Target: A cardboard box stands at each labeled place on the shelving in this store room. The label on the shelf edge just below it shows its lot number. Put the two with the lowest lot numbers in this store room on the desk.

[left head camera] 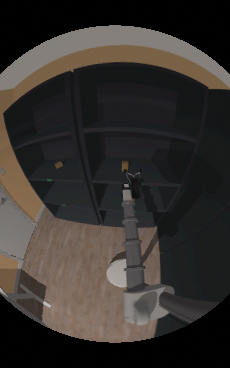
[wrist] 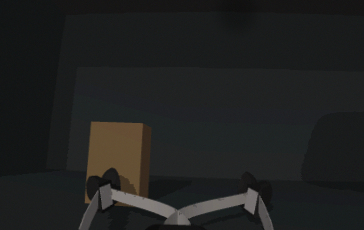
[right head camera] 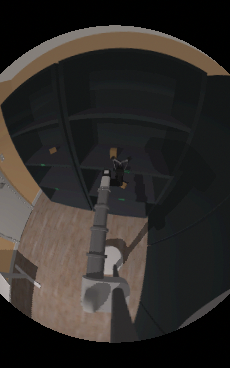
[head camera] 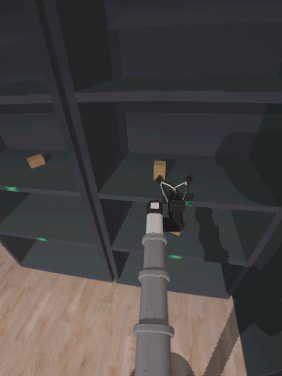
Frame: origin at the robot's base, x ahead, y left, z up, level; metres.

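Seen in the pictures: gripper, fingertip midpoint: (left head camera: 131,169) (wrist: 179,185) (right head camera: 120,156) (head camera: 173,176); robot's base at its link origin: (left head camera: 122,271) (right head camera: 107,258).
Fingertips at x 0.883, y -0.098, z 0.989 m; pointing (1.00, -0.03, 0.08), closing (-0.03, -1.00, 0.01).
Observation:
Pixels of each thing's top centre, then the offset from my fingertips to it. Level surfaces: height alone.
- cardboard box at its top centre: (wrist: 123,124) (head camera: 159,163) (right head camera: 113,148) (left head camera: 124,162) 0.031 m ahead, 0.070 m left, 0.065 m up
- third box at its top centre: (head camera: 175,225) (right head camera: 122,183) 0.039 m ahead, 0.049 m right, 0.432 m down
- wooden floor at its surface level: 1.016 m down
A cardboard box (head camera: 159,169) (left head camera: 125,164) (right head camera: 113,152) (wrist: 116,150) stands upright on a middle shelf of the right bay. My gripper (head camera: 174,179) (left head camera: 133,173) (right head camera: 121,161) (wrist: 179,185) is open and empty at that shelf's front. Its left fingertip overlaps the box's lower part in the wrist view; the space between the fingers lies right of the box. Another box (head camera: 36,161) (left head camera: 59,165) (right head camera: 53,150) lies in the left bay. A third box (head camera: 176,233) (right head camera: 123,185) shows partly below the gripper. Green labels (head camera: 11,189) (head camera: 175,256) are too small to read. No desk is clearly identifiable.
Dark shelving (head camera: 175,96) surrounds the gripper, with an upright divider to its left and a side panel to its right. The telescoping arm (head camera: 154,300) (left head camera: 132,250) (right head camera: 98,240) reaches over the wooden floor (head camera: 65,320). A round white object (left head camera: 117,273) is beside the arm.

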